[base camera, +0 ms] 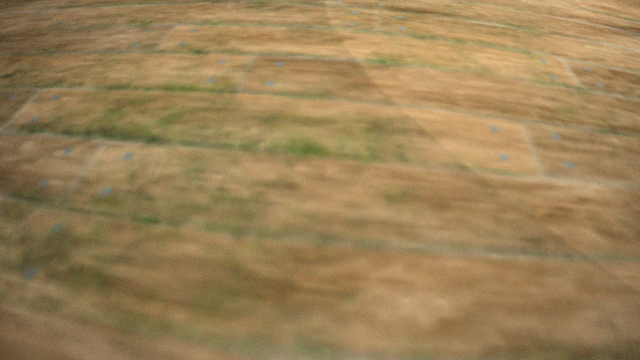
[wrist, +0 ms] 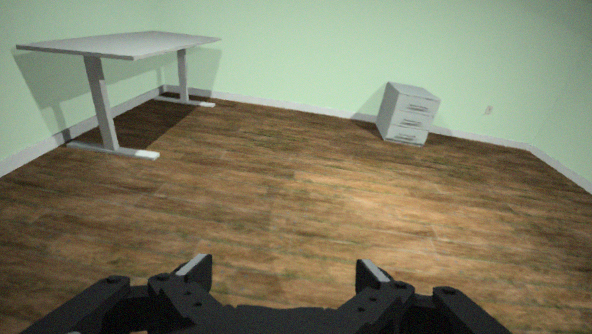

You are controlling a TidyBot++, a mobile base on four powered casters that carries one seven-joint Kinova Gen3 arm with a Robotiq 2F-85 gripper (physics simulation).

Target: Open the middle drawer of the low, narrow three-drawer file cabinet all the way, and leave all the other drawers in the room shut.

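Note:
The low, narrow file cabinet is light grey with three drawers and stands against the green wall, right of centre in the wrist view. Its middle drawer has a dark bar handle, as do the drawer above and the drawer below. All three drawers look shut. My gripper is open and empty at the bottom of the wrist view, far from the cabinet across the floor. The cabinet does not show in the base camera view.
A grey desk with two legs on long feet stands at the left against the wall. A wall outlet is right of the cabinet. The wood floor stretches between the gripper and the cabinet. A room corner is at the far right.

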